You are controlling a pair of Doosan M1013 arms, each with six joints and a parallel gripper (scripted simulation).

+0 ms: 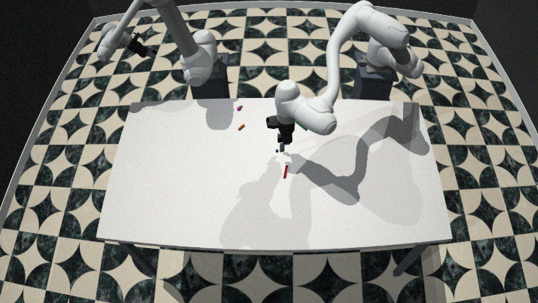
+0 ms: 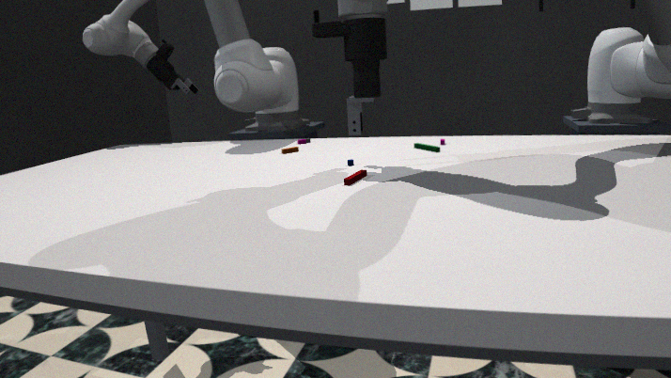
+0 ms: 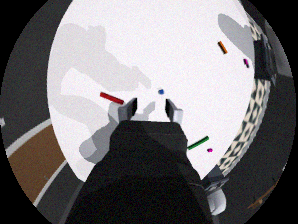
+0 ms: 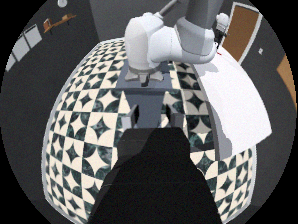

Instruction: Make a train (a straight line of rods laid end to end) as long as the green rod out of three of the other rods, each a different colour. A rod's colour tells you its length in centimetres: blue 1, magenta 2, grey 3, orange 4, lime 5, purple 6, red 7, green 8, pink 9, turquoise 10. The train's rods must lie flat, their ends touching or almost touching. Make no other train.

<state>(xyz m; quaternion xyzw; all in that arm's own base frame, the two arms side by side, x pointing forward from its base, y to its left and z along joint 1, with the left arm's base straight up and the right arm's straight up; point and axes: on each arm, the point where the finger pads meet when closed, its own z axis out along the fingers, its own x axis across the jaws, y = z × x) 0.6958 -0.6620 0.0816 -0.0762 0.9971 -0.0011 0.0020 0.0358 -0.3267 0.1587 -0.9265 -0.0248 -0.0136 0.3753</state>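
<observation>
My left hand is 8 cm above the blue rod, 2 cm to the left of it and 2 cm past it. Also, from my left hand: green rod: 18 cm behind, 11 cm to the left, 8 cm below; red rod: 10 cm ahead, 8 cm below, 2 cm to the left; orange rod: 20 cm to the right, 18 cm behind, 8 cm below.
</observation>
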